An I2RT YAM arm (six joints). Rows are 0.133 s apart.
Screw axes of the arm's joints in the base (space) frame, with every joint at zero. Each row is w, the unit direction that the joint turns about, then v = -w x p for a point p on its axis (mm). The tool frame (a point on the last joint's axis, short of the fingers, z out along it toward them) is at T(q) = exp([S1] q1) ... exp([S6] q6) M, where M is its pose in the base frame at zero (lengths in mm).
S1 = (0, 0, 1, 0.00, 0.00, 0.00)
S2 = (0, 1, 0, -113.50, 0.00, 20.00)
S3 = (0, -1, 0, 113.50, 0.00, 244.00)
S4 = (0, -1, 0, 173.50, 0.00, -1.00)
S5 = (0, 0, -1, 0.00, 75.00, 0.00)
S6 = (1, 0, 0, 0.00, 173.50, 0.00)
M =
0 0 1 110.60
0 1 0 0.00
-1 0 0 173.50
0 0 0 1
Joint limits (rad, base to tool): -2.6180..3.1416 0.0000..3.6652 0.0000..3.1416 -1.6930..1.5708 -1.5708..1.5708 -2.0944..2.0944
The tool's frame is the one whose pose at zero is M.
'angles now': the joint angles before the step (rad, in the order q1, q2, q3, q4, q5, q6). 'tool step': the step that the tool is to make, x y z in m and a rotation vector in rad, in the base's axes. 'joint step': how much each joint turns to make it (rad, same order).
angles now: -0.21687 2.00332 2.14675 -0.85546 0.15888 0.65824
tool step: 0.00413 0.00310 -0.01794 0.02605 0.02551 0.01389
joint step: 0.00726 0.00001 -0.06445 0.03242 -0.01830 0.01068
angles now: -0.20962 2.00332 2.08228 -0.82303 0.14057 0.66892
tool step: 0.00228 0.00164 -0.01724 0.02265 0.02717 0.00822
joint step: 0.00343 -0.00038 -0.06104 0.02824 -0.01488 0.00877
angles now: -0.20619 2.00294 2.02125 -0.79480 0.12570 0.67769
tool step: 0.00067 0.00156 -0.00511 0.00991 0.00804 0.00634
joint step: 0.00305 0.00001 -0.01752 0.00723 -0.00802 0.00343
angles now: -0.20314 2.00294 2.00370 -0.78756 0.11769 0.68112
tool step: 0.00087 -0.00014 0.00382 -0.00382 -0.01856 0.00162
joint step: -0.00001 0.00000 0.00954 0.00954 -0.00116 -0.00115
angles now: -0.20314 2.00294 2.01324 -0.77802 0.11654 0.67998
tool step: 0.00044 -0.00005 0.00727 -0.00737 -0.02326 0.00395
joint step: 0.00000 -0.00002 0.02172 0.00306 -0.00115 -0.00458
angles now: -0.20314 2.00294 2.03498 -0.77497 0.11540 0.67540
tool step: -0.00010 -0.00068 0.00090 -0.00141 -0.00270 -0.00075
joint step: -0.00151 0.00002 0.00271 0.00036 0.00000 -0.00114
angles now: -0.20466 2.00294 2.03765 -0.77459 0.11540 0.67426
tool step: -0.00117 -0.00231 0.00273 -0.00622 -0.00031 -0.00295
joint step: -0.00533 -0.00038 0.00992 -0.00800 0.00229 -0.00610
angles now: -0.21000 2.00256 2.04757 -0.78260 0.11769 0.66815
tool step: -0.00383 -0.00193 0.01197 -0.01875 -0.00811 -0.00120
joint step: -0.00534 -0.00419 0.03893 -0.02938 0.00801 -0.01525
